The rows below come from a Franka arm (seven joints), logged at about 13 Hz.
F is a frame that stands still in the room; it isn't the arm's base.
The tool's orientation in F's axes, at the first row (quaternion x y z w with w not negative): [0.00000 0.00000 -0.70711 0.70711]
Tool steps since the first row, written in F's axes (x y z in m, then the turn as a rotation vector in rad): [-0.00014 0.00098 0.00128 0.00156 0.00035 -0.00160]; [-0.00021 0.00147 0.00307 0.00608 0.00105 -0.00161]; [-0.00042 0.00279 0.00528 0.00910 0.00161 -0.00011]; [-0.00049 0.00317 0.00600 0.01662 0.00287 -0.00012]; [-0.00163 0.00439 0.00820 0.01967 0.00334 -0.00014]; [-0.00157 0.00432 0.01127 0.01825 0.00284 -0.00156]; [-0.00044 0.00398 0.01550 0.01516 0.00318 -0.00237]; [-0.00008 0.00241 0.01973 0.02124 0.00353 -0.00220]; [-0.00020 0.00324 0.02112 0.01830 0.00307 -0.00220]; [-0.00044 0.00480 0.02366 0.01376 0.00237 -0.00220]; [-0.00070 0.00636 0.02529 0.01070 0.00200 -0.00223]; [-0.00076 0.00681 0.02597 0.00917 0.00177 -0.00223]
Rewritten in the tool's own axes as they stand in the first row. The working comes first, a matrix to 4 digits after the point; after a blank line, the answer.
The tool's axes in the first row as the columns of a matrix, in F's axes (used below as rounded here):
[0.0000 1.0000 0.0000]
[-1.0000 0.0000 0.0000]
[0.0000 0.0000 1.0000]

[-0.00098 -0.00014 0.00128 -0.00035 0.00156 -0.00160]; [-0.00147 -0.00021 0.00307 -0.00105 0.00608 -0.00161]; [-0.00279 -0.00042 0.00528 -0.00161 0.00910 -0.00011]; [-0.00317 -0.00049 0.00600 -0.00287 0.01662 -0.00012]; [-0.00439 -0.00163 0.00820 -0.00334 0.01967 -0.00014]; [-0.00432 -0.00157 0.01127 -0.00284 0.01825 -0.00156]; [-0.00398 -0.00044 0.01550 -0.00318 0.01516 -0.00237]; [-0.00241 -0.00008 0.01973 -0.00353 0.02124 -0.00220]; [-0.00324 -0.00020 0.02112 -0.00307 0.01830 -0.00220]; [-0.00480 -0.00044 0.02366 -0.00237 0.01376 -0.00220]; [-0.00636 -0.00070 0.02529 -0.00200 0.01070 -0.00223]; [-0.00681 -0.00076 0.02597 -0.00177 0.00917 -0.00223]
